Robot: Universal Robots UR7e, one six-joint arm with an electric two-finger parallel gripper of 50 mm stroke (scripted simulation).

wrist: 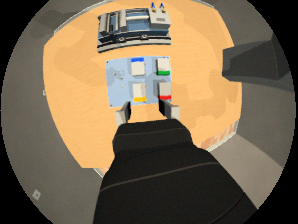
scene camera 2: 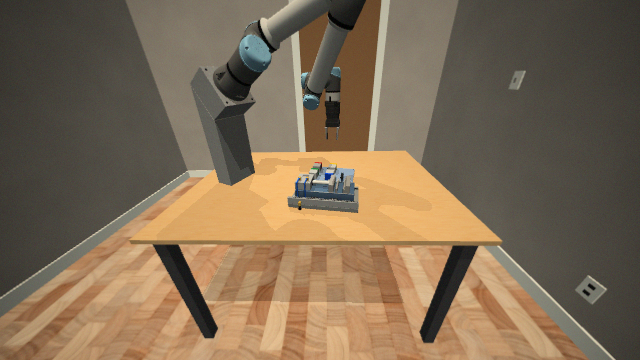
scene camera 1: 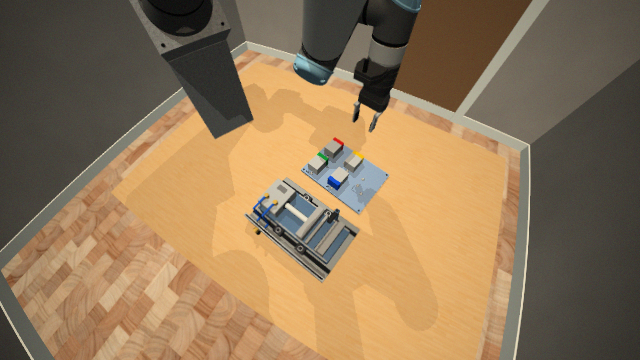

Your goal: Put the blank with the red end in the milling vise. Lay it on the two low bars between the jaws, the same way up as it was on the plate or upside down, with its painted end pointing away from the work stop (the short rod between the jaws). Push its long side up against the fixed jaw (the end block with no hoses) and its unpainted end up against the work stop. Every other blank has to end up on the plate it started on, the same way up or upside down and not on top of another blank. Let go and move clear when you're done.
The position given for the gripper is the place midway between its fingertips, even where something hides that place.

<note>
In view: the gripper [scene camera 1: 363, 125].
The gripper also shows in the wrist view [wrist: 144, 105].
</note>
